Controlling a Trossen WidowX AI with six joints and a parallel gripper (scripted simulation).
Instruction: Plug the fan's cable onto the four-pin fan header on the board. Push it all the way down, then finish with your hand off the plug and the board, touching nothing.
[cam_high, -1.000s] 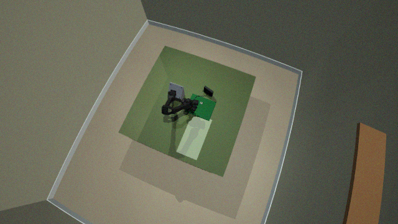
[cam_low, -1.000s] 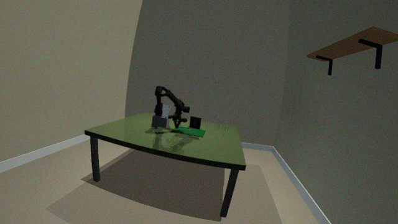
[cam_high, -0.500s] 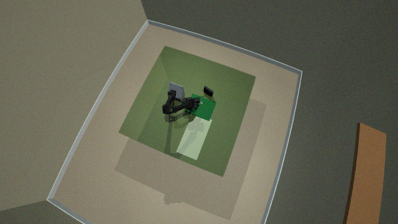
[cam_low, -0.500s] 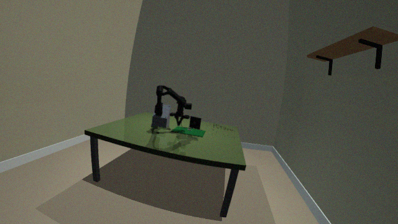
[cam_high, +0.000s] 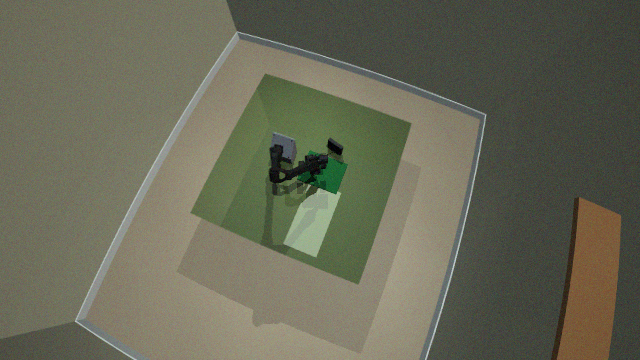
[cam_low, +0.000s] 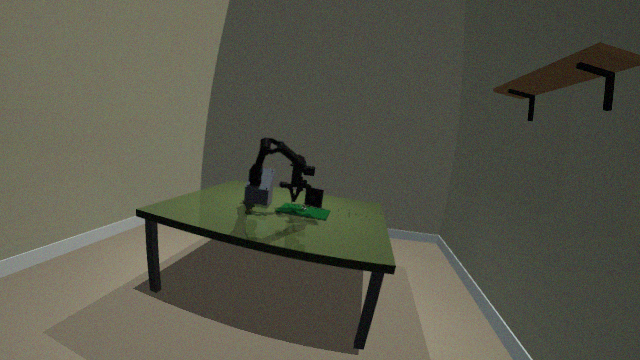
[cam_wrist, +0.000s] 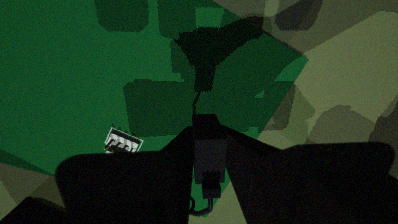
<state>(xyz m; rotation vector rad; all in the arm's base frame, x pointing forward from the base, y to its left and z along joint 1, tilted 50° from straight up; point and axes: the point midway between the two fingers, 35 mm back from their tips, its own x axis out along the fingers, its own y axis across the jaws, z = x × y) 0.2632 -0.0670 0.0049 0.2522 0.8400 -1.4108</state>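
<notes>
Right now my gripper tip is 60 mm short of the four-pin header, 70 mm to the right of it and 70 mm above it. Also, from my gripper tip: green board 70 mm ahead, 20 mm to the left, 80 mm below; then black fan 100 mm ahead, 200 mm to the left, 10 mm below; then dark plug 10 mm to the left, 10 mm above.
</notes>
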